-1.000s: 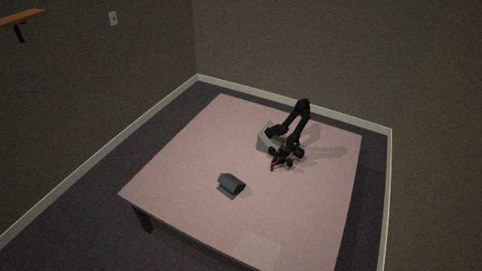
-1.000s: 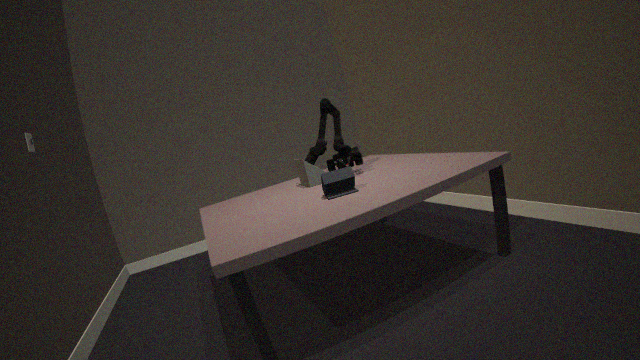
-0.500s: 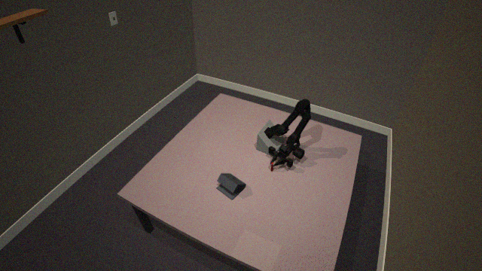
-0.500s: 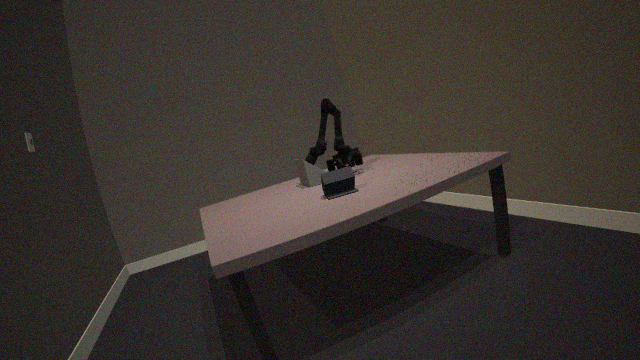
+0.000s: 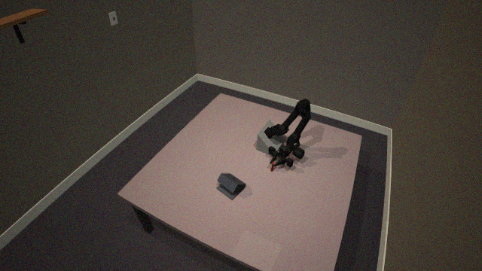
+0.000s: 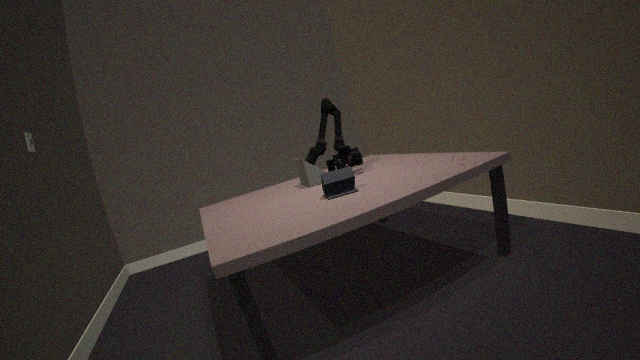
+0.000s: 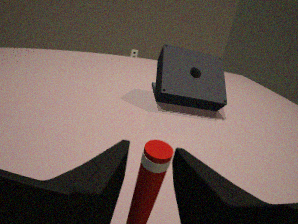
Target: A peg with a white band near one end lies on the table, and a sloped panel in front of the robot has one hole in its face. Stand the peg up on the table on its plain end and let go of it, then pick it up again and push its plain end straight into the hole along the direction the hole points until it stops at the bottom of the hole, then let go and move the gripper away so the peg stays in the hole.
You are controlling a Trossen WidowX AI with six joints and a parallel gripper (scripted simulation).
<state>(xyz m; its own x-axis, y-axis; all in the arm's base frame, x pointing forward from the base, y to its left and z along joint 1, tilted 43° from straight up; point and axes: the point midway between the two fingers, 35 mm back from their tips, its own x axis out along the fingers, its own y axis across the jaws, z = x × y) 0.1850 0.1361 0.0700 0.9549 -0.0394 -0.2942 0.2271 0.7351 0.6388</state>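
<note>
My gripper tip is now 10 mm past the red peg and 10 mm above it. Round my gripper tip: sloped panel 240 mm ahead, 140 mm to the right, 20 mm below.
</note>
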